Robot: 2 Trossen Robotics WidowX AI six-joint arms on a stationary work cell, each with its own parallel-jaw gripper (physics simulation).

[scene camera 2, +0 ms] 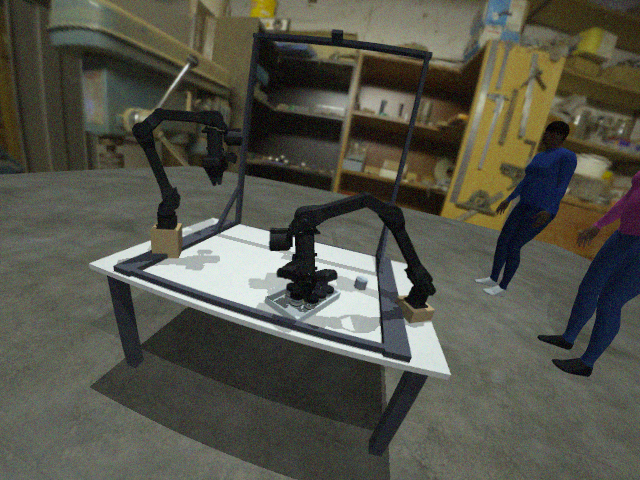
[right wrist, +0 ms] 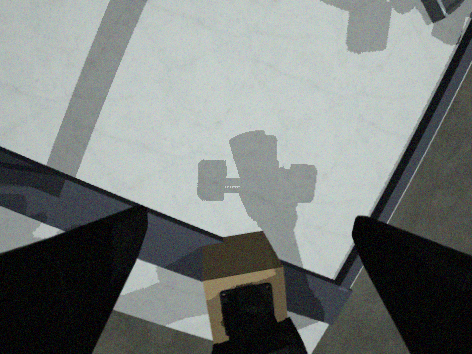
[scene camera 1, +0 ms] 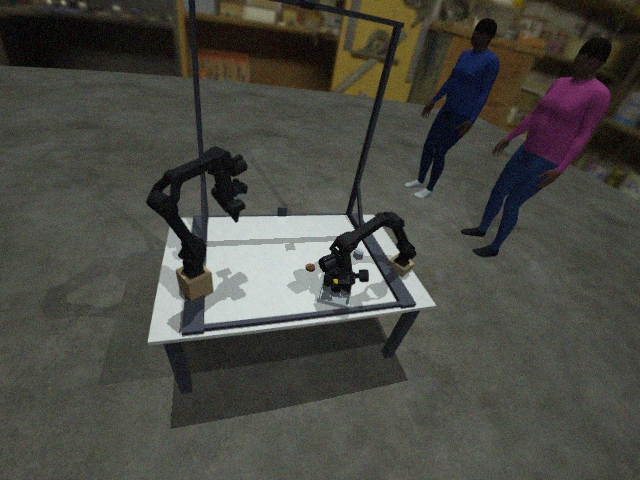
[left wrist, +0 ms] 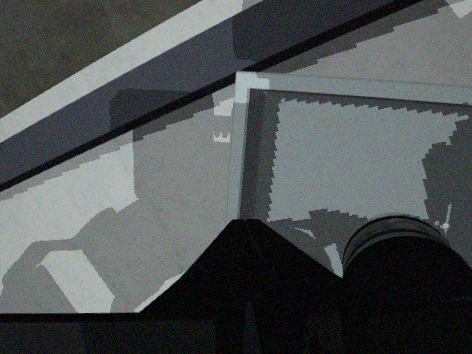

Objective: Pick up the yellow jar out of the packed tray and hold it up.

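Seen in the pictures: left gripper, fingertip midpoint: point(scene camera 2: 306, 302) point(scene camera 1: 348, 292) point(left wrist: 244, 232); right gripper, fingertip midpoint: point(scene camera 2: 217, 185) point(right wrist: 252, 221) point(scene camera 1: 231, 217); left arm's base at its link origin: point(scene camera 2: 415, 302) point(scene camera 1: 401, 261); right arm's base at its link origin: point(scene camera 2: 166, 226) point(right wrist: 248, 308) point(scene camera 1: 193, 271).
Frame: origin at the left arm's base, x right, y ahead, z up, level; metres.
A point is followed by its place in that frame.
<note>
The grey tray point(scene camera 1: 330, 303) @[x 0.058, y 0.481, z -0.031 m] point(scene camera 2: 281, 308) @[x 0.047, y 0.472, z -0.023 m] point(left wrist: 237, 160) @[x 0.013, y 0.409, z -0.020 m] sits near the table's front edge. It holds several dark-lidded glass jars; the round top of one jar point(left wrist: 400, 270) @[x 0.077, y 0.424, z 0.000 m] shows at the lower right of the left wrist view. A small patch of the yellow jar point(scene camera 1: 335, 281) @[x 0.117, y 0.393, z 0.000 m] shows under the left arm in scene camera 1; the rest is hidden, and it cannot be made out in the other views. My left gripper point(scene camera 1: 338, 288) @[x 0.034, y 0.402, z 0.007 m] point(scene camera 2: 308, 297) @[x 0.034, y 0.402, z 0.007 m] point(left wrist: 244, 232) @[x 0.034, y 0.402, z 0.007 m] is shut and empty, pointing down low at the tray among the jars. My right gripper point(scene camera 1: 236, 214) @[x 0.476, y 0.695, z 0.250 m] point(scene camera 2: 216, 180) @[x 0.476, y 0.695, z 0.250 m] point(right wrist: 252, 221) @[x 0.476, y 0.695, z 0.250 m] is open and empty, high above the table's left side.
A small orange-brown object point(scene camera 1: 310, 267) @[x 0.273, y 0.396, z -0.034 m] lies left of the tray. A grey-blue cylinder point(scene camera 1: 358, 254) @[x 0.182, y 0.137, z -0.015 m] point(scene camera 2: 360, 282) @[x 0.175, y 0.135, z -0.015 m] stands behind it to the right. A dark frame point(scene camera 1: 258, 319) @[x 0.175, y 0.772, z -0.026 m] borders the white table, with tall posts at the back. Two people stand on the floor at the right.
</note>
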